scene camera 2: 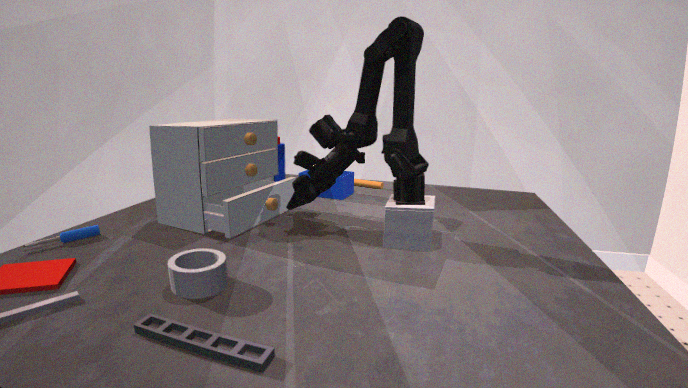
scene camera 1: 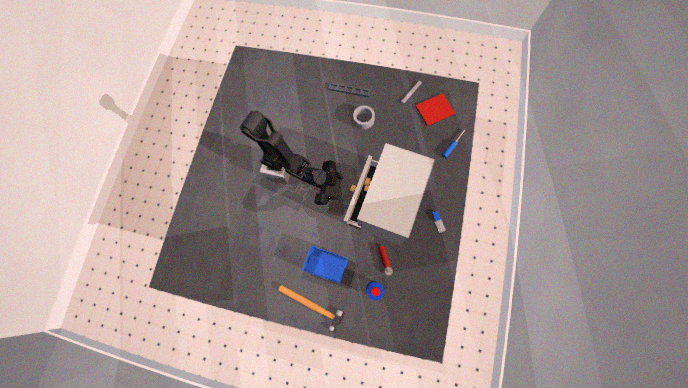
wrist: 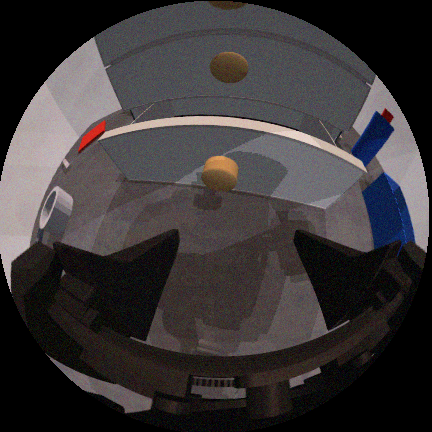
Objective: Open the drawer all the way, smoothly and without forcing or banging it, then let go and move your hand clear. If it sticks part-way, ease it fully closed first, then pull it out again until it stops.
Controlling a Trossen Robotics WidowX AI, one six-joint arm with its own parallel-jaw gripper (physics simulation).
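Frame: origin at the arm's base, x up, y back, z right, level; millimetres.
Seen in the pictures: gripper, fingertip midpoint: (scene camera 2: 294, 204) (scene camera 1: 339, 189) (wrist: 239, 235); arm's base at its link origin: (scene camera 2: 410, 200) (scene camera 1: 275, 163).
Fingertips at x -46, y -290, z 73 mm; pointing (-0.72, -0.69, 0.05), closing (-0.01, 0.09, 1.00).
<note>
Pixels of each thing's middle, then the offset from my fingertips to it. "spot": a spot on its surface instead.
- white-grey cabinet at the middle of its body: (wrist: 236, 64) (scene camera 2: 223, 169) (scene camera 1: 389, 196) dy -213, dx +78, dz +30 mm
- bottom drawer's orange-brown knob at a spot on its surface: (wrist: 220, 173) (scene camera 2: 275, 199) (scene camera 1: 350, 187) spot: dy -48, dx +11, dz -10 mm
- blue bin at the middle of its body: (wrist: 392, 223) (scene camera 2: 326, 183) (scene camera 1: 326, 264) dy +19, dx -14, dz +326 mm
- blue object with a red top, body centre: (wrist: 374, 135) (scene camera 2: 276, 161) (scene camera 1: 374, 290) dy -189, dx +40, dz +404 mm
- grey ring at the middle of its body: (scene camera 2: 198, 272) (wrist: 54, 210) (scene camera 1: 363, 117) dy -70, dx -27, dz -368 mm
- hammer at the middle of its body: (scene camera 1: 308, 305) dy +74, dx -39, dz +500 mm
- red block at the middle of its body: (scene camera 2: 29, 276) (wrist: 92, 134) (scene camera 1: 435, 109) dy -406, dx -47, dz -455 mm
- screwdriver at the middle of its body: (scene camera 2: 62, 237) (scene camera 1: 454, 142) dy -501, dx -39, dz -288 mm
A white-grey cabinet (scene camera 1: 400, 185) (scene camera 2: 177, 175) has three drawers with round wooden knobs. Its bottom drawer (scene camera 1: 358, 191) (scene camera 2: 245, 215) (wrist: 160, 155) stands partly out; the upper two are shut. The bottom drawer's orange-brown knob (scene camera 1: 353, 188) (scene camera 2: 271, 204) (wrist: 220, 173) sticks out from its front panel. My gripper (scene camera 1: 338, 187) (scene camera 2: 291, 203) (wrist: 239, 235) is open and empty, in front of the drawer and apart from the knob. In the wrist view the knob lies beyond the fingertips, slightly left of the middle between them.
A blue bin (scene camera 1: 326, 265) (scene camera 2: 340, 185) (wrist: 390, 215) and a blue object with a red top (scene camera 1: 375, 291) (wrist: 374, 137) stand to one side. A grey ring (scene camera 1: 355, 120) (scene camera 2: 197, 282) stands on the other side. A hammer (scene camera 1: 306, 302), red block (scene camera 1: 435, 109) and screwdriver (scene camera 1: 451, 148) lie farther out.
</note>
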